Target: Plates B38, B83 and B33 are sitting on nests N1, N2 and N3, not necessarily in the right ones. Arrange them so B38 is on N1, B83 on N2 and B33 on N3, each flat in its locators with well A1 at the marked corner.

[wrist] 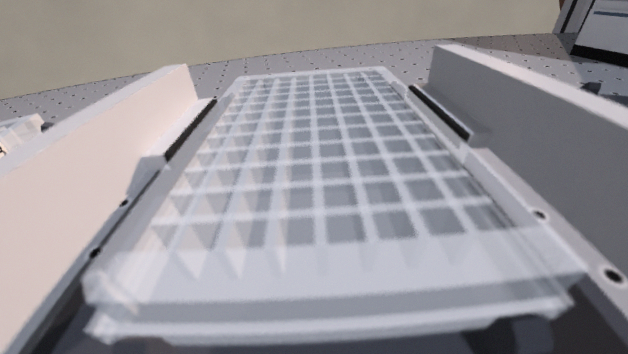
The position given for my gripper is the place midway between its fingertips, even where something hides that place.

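Observation:
Visible to me: a nest N2 [592,318] and my gripper [311,77].

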